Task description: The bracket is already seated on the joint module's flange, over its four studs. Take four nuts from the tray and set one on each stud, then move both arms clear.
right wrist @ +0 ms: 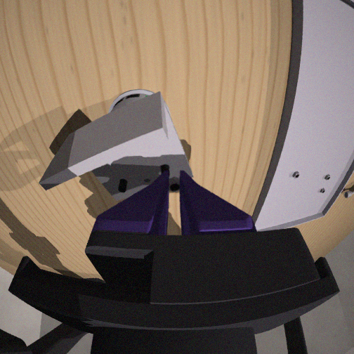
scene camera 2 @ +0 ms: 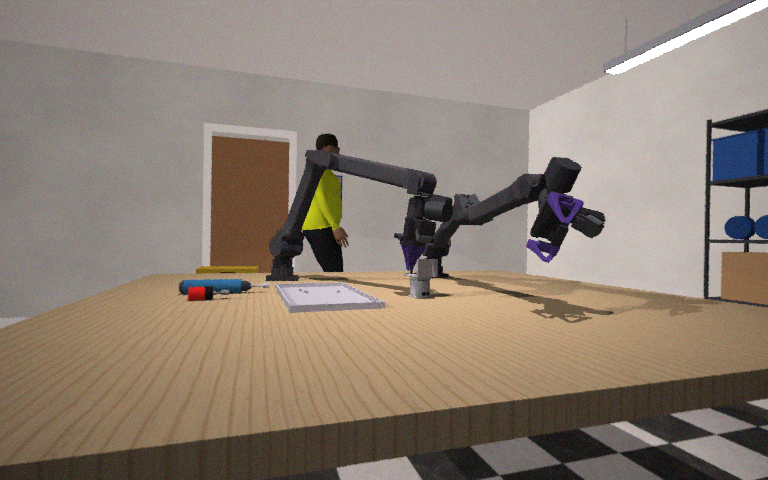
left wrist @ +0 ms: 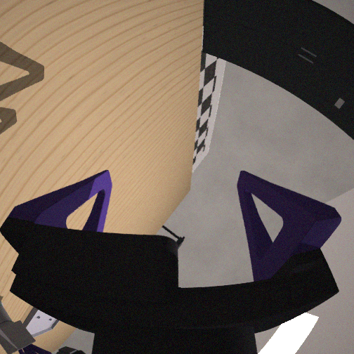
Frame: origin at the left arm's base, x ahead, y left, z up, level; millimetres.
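Where they show: left gripper, fingertip midpoint: (scene camera 2: 555,243); right gripper, fingertip midpoint: (scene camera 2: 409,270); left arm's base at its link origin: (scene camera 2: 432,277); right arm's base at its link origin: (scene camera 2: 282,279).
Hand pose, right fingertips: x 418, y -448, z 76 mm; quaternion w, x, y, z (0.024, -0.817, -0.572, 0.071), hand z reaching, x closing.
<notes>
Things, the pixels of their top centre, and the offset from my right fingertips. "pt": a spot on its surface instead.
- joint module at its top centre: (scene camera 2: 420,270) dx +21, dy +23, dz -2 mm
- white tray at its top centre: (scene camera 2: 322,291) dx -95, dy -228, dz -60 mm
- blue screwdriver-like tool at a spot on its surface: (scene camera 2: 212,285) pt dx -280, dy -478, dz -50 mm
- red-capped tool at its top centre: (scene camera 2: 209,286) dx -191, dy -503, dz -42 mm
The light grey bracket (scene camera 2: 427,267) (right wrist: 120,120) sits on the joint module (scene camera 2: 419,287) (right wrist: 131,95). In the right wrist view its raised plate hides part of the flange; one dark stud (right wrist: 123,185) shows, and another stud (right wrist: 165,168) is at the left fingertip. My right gripper (scene camera 2: 410,272) (right wrist: 174,177) is shut on a small dark nut (right wrist: 174,187), low over the bracket's near edge. Three nuts (right wrist: 296,174) (right wrist: 327,177) (right wrist: 322,190) lie in the white tray (scene camera 2: 334,301) (right wrist: 320,75). My left gripper (scene camera 2: 555,238) (left wrist: 174,177) is open and empty, high at the right of the picture.
A blue screwdriver-like tool (scene camera 2: 212,285) and a red-capped tool (scene camera 2: 198,293) lie left of the tray. A yellow item (scene camera 2: 226,269) is at the table's back edge. A person (scene camera 2: 323,198) stands behind the table. A shelf unit (scene camera 2: 707,209) stands at the far right.
</notes>
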